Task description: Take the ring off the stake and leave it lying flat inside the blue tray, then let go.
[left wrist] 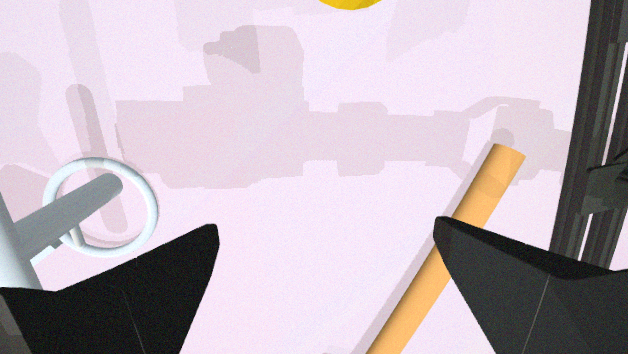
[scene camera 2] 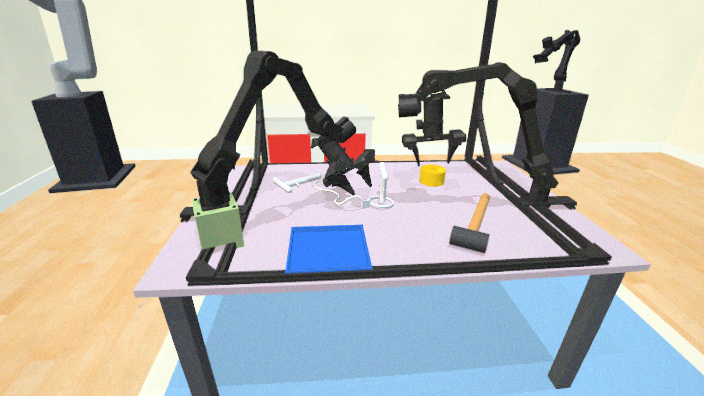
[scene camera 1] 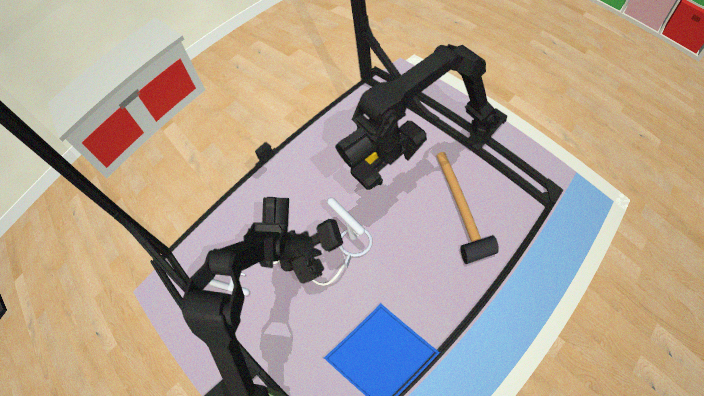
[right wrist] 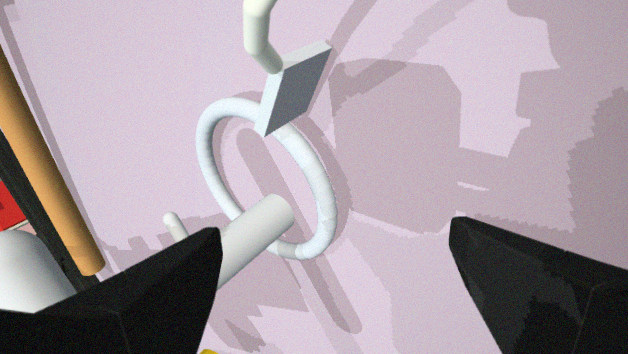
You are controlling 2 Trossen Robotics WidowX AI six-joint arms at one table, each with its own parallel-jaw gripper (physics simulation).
My left gripper shows in the left wrist view, in scene camera 2 (433, 164) and in scene camera 1; in the right wrist view it is out of frame. My right gripper shows in scene camera 2 (362, 190), in scene camera 1 and in the right wrist view; in the left wrist view it is out of frame. A hammer shows in the left wrist view (501, 164), in scene camera 2 (471, 238), in scene camera 1 (478, 248) and in the right wrist view (31, 150). The same spot on my left gripper: (left wrist: 515, 290) is (scene camera 1: 405, 148). The same spot on my right gripper: (right wrist: 524, 289) is (scene camera 1: 313, 256).
